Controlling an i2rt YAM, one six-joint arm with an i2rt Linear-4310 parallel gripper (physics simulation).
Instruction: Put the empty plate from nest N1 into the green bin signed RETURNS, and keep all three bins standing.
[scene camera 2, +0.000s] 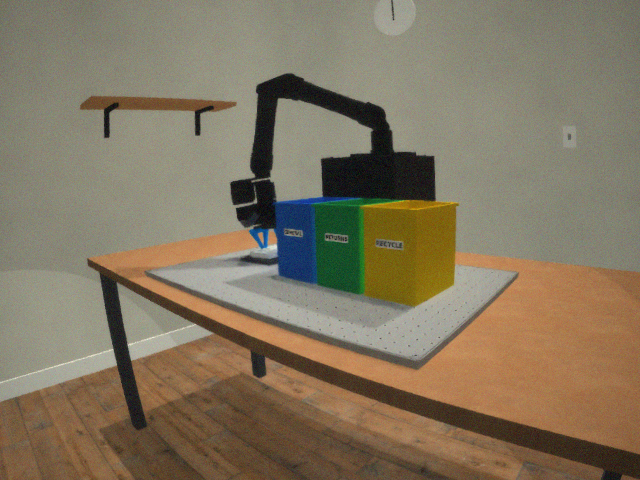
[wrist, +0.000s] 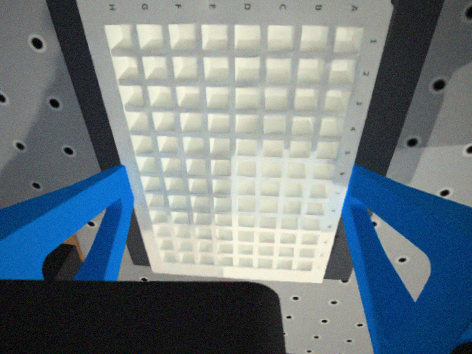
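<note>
The white plate has a grid of square wells, all looking empty. It lies flat on a dark nest; no N1 sign can be read. My gripper points down, with its blue fingertips against the plate's two long sides, shut on it. The green bin signed RETURNS stands upright between the blue bin and the yellow bin signed RECYCLE, which also stand upright. The blue bin partly hides the plate and one finger in the scene view.
The three bins stand side by side in a row on the grey perforated board, right of the gripper in the scene view. A black box-shaped body stands behind them. The board lies on the wooden table. A shelf is on the wall.
</note>
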